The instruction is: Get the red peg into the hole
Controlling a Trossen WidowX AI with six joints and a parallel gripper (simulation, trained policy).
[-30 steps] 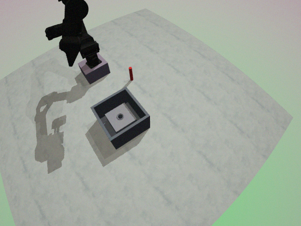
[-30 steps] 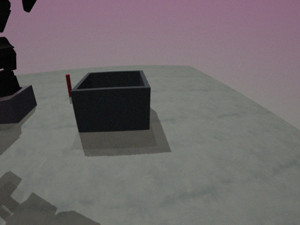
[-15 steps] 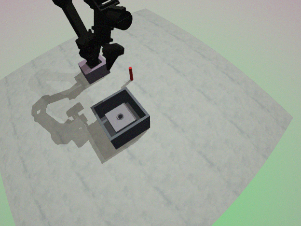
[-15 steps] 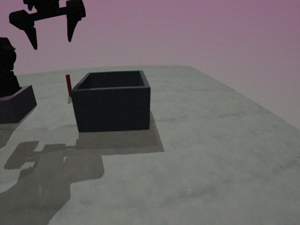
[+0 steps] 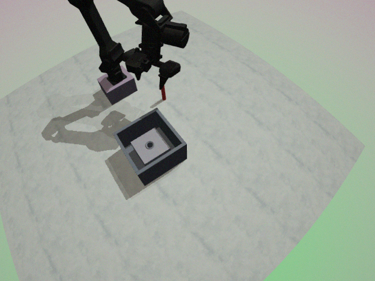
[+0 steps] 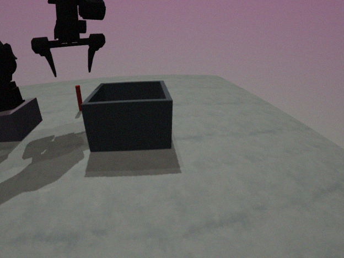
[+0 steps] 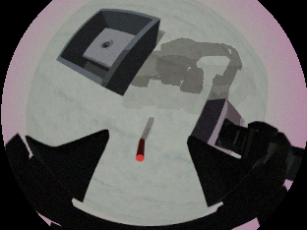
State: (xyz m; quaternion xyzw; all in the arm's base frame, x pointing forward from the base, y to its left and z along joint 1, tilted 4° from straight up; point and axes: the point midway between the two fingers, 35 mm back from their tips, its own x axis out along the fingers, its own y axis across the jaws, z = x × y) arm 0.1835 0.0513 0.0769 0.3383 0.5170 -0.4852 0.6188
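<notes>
The red peg lies 10 mm behind my gripper tip, 50 mm to the left of it and 80 mm below it. Also, from my gripper tip: dark box 150 mm ahead, 120 mm to the right, 100 mm below; then plate 150 mm ahead, 120 mm to the right, 80 mm below.
</notes>
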